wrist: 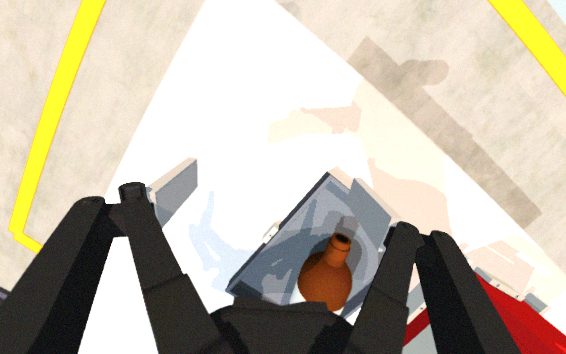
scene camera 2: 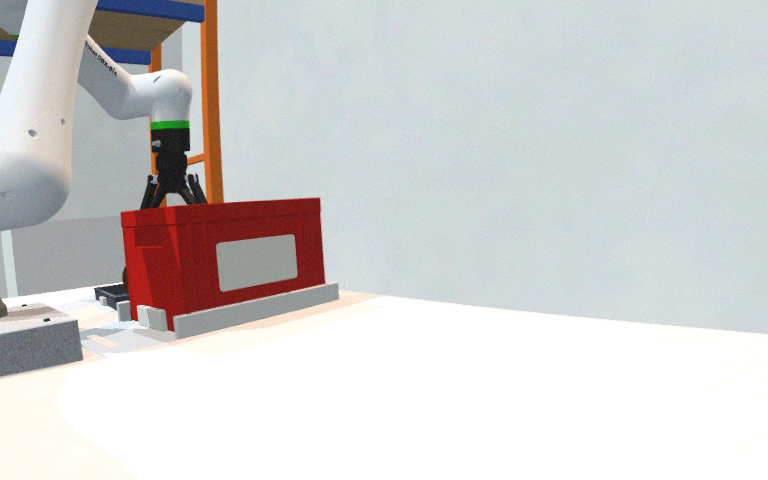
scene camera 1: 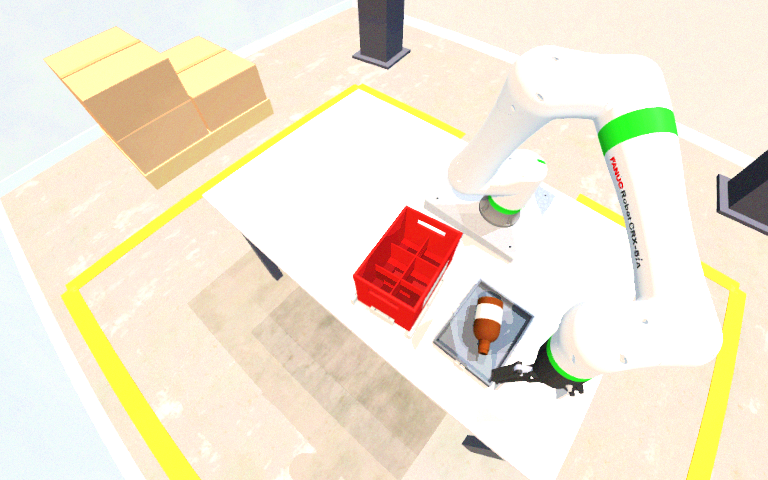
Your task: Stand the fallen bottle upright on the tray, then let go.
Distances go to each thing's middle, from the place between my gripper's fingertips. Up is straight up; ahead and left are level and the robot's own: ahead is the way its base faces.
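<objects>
The brown bottle (scene camera 1: 487, 323) is there, 15 cm to the right of my hand, 12 cm behind it and 6 cm below it.
</objects>
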